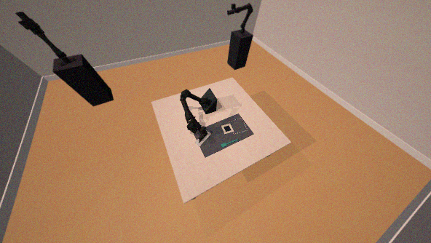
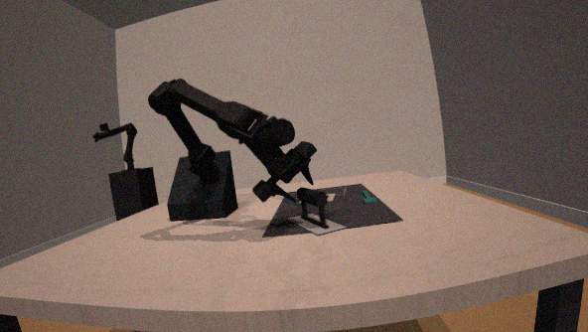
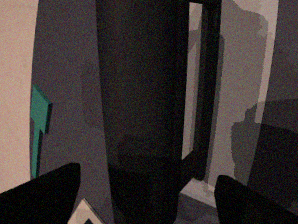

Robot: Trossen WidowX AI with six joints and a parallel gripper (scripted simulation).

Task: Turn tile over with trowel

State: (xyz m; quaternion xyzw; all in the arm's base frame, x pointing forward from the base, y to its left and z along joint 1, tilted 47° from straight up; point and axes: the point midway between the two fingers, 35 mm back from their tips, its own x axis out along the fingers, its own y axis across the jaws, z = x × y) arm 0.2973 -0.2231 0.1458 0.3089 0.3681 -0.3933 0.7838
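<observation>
Right now the dark mat is 80 mm ahead of my gripper tip, 220 mm to the left of it and 100 mm below it. Also, from my gripper tip: white tile: 50 mm ahead, 290 mm to the left, 80 mm below; teal trowel: 220 mm ahead, 190 mm to the left, 80 mm below.
</observation>
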